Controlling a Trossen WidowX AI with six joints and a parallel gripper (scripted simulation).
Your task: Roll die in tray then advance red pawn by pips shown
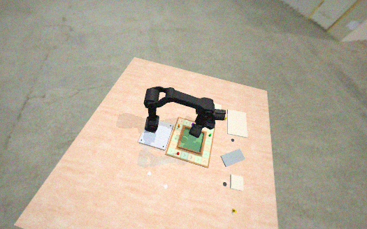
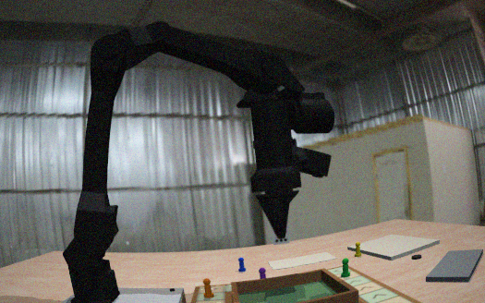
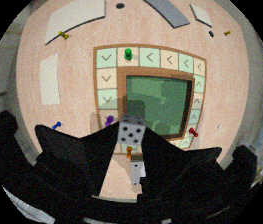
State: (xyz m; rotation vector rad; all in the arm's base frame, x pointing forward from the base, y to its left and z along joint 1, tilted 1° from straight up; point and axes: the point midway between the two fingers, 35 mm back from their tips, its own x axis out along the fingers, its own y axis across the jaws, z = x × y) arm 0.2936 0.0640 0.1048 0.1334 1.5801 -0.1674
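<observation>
My gripper tip is now 18 cm to the left of the red pawn, 8 cm above it and 7 cm past it. Round my gripper tip: green pawn: 11 cm ahead, 8 cm below; then white die: right at my gripper tip; then purple pawn: 8 cm below, 5 cm to the left, 3 cm behind.
</observation>
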